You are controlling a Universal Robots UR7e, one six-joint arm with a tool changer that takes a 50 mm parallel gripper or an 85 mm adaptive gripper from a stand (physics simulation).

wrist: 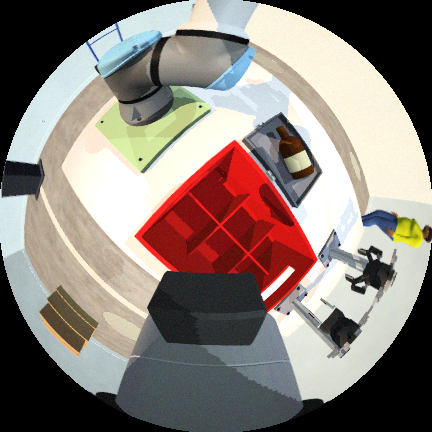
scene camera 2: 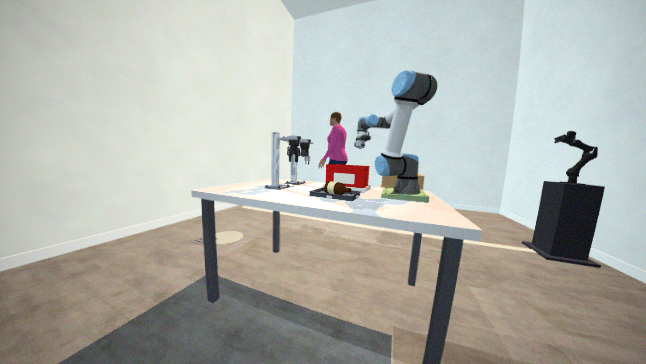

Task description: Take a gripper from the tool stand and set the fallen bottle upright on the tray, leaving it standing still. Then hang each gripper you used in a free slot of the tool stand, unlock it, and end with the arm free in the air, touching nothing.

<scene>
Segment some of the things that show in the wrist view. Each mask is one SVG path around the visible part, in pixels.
A brown bottle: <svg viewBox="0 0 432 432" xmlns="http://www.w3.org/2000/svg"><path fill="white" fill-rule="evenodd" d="M276 127L275 129L281 138L278 148L292 179L299 179L311 174L314 170L300 140L295 136L288 135L283 125Z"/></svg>
</scene>
